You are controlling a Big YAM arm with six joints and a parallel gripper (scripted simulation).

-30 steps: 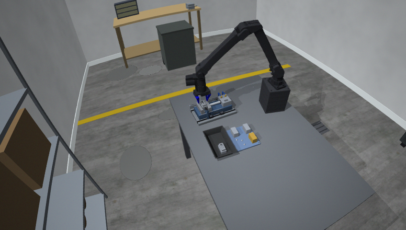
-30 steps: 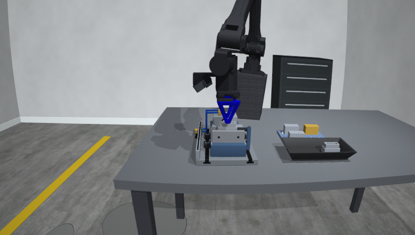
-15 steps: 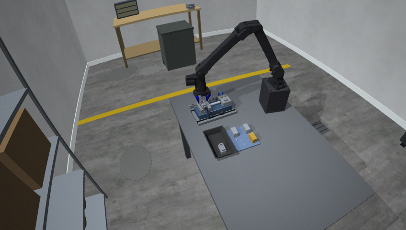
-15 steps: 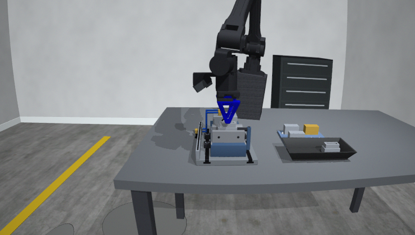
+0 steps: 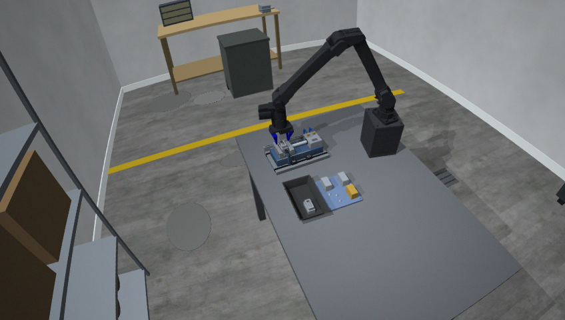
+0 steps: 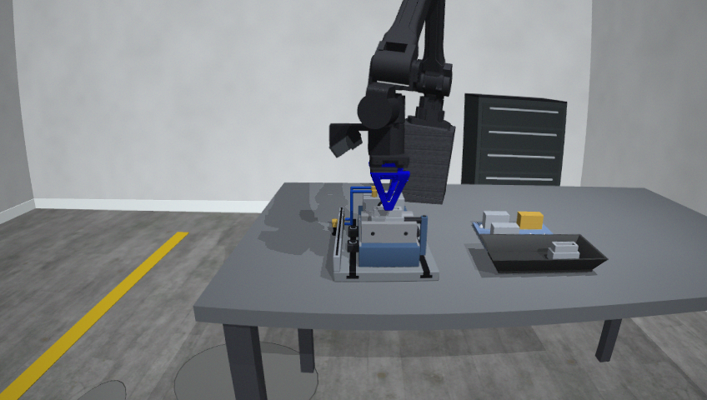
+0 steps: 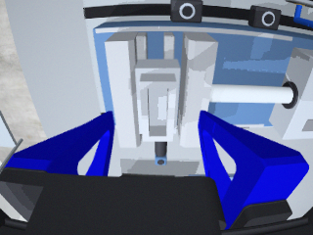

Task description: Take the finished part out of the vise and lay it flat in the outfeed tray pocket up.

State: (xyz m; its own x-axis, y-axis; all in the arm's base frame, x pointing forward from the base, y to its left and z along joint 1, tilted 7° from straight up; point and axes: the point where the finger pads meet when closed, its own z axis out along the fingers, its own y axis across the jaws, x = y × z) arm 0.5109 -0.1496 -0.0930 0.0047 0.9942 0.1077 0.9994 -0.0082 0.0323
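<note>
Now: the blue vise 9 cm below my hand and 7 cm behind it. Also, from my hand: yellow block: 37 cm to the left, 19 cm behind, 10 cm below; blue plate: 32 cm to the left, 14 cm behind, 12 cm below.
</note>
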